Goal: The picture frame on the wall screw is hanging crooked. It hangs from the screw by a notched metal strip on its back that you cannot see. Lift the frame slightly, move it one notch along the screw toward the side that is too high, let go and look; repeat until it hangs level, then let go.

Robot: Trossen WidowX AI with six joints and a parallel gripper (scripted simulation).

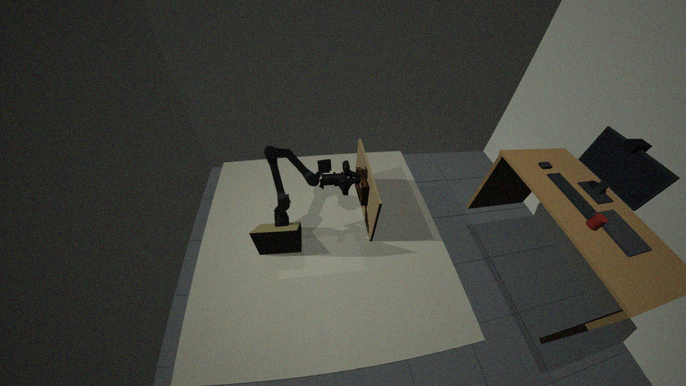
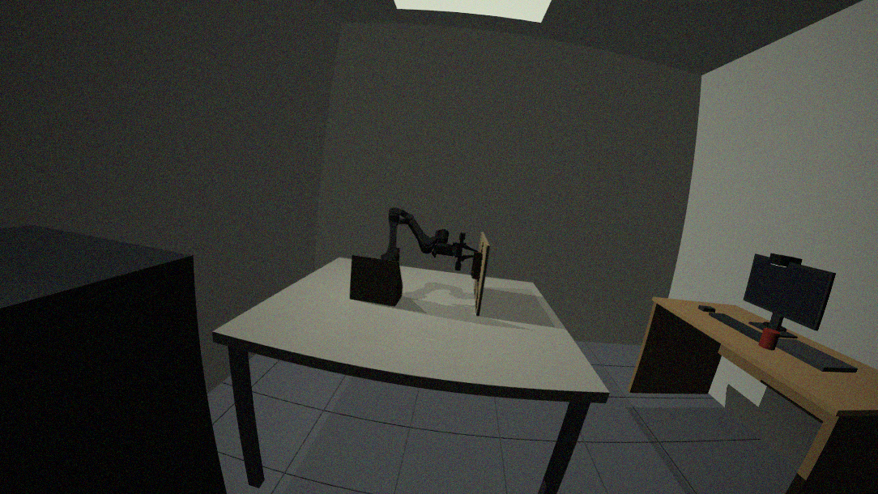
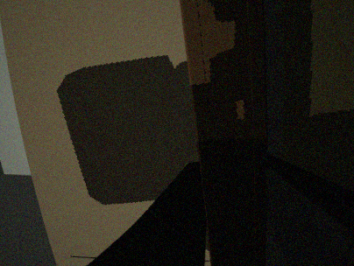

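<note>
My gripper tip is now 5 cm above the picture frame and 1 cm to the left of it. Round my gripper tip: tan wall panel (7 cm below, 2 cm to the right, 2 cm ahead).
</note>
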